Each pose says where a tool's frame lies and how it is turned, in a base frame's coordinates. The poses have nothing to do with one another.
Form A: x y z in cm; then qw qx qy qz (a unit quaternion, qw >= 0).
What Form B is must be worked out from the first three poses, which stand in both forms.
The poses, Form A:
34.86 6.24 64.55 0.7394 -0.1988 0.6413 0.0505
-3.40 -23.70 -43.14 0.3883 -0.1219 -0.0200 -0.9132
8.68 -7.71 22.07 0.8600 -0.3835 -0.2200 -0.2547
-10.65 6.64 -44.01 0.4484 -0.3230 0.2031 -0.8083
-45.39 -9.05 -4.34 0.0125 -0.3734 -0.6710 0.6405
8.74 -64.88 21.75 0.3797 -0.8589 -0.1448 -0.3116
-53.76 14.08 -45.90 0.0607 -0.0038 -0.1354 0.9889
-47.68 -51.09 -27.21 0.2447 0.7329 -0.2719 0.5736
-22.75 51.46 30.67 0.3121 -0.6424 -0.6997 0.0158
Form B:
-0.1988 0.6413 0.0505 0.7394 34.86 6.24 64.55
-0.1219 -0.0200 -0.9132 0.3883 -3.40 -23.70 -43.14
-0.3835 -0.2200 -0.2547 0.8600 8.68 -7.71 22.07
-0.3230 0.2031 -0.8083 0.4484 -10.65 6.64 -44.01
-0.3734 -0.6710 0.6405 0.0125 -45.39 -9.05 -4.34
-0.8589 -0.1448 -0.3116 0.3797 8.74 -64.88 21.75
-0.0038 -0.1354 0.9889 0.0607 -53.76 14.08 -45.90
0.7329 -0.2719 0.5736 0.2447 -47.68 -51.09 -27.21
-0.6424 -0.6997 0.0158 0.3121 -22.75 51.46 30.67

